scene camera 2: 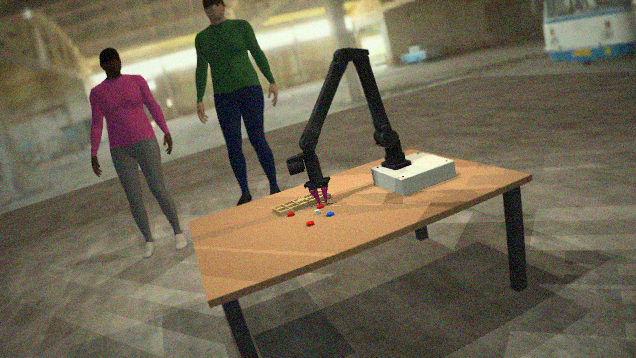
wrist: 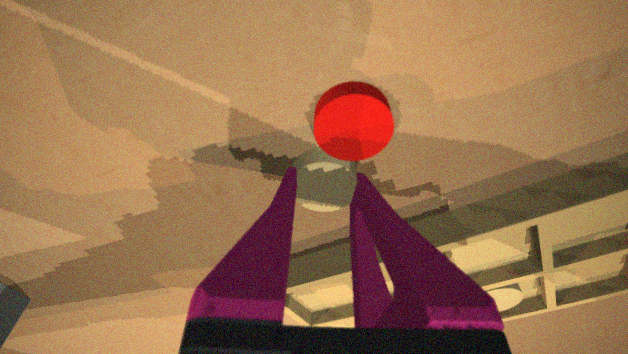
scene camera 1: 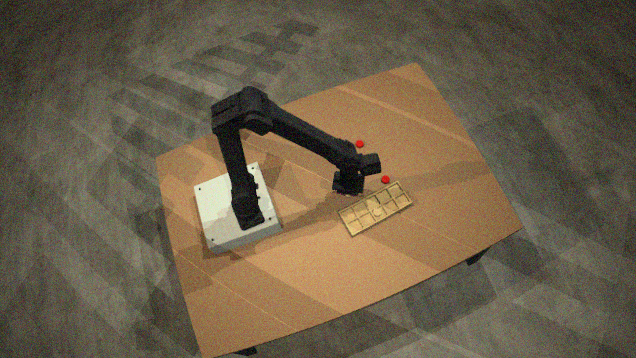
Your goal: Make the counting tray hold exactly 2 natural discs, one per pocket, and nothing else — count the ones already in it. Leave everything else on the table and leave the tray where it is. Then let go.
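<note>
My gripper [scene camera 2: 322, 202] [wrist: 324, 180], with purple fingers, is low over the table. Its fingertips are against both sides of a natural disc [wrist: 325, 187], shaded grey-green with pale patches. The counting tray [scene camera 1: 383, 219] [scene camera 2: 280, 212] [wrist: 546, 265] is a pale two-row grid beside the gripper. One natural disc [scene camera 1: 377, 212] [wrist: 505, 298] lies in a pocket of its lower row in scene camera 1. A red disc [scene camera 2: 320, 206] [wrist: 354, 125] lies right beside the gripped disc. The arm hides part of this area in scene camera 1.
Two more red discs lie on the table: one red disc [scene camera 1: 385, 179] [scene camera 2: 291, 214] close to the tray, another red disc [scene camera 1: 359, 144] [scene camera 2: 310, 223] farther away. A blue disc [scene camera 2: 330, 214] and a small pale piece [scene camera 2: 317, 212] lie near the gripper. The arm stands on a white box [scene camera 1: 215, 220] [scene camera 2: 425, 172].
</note>
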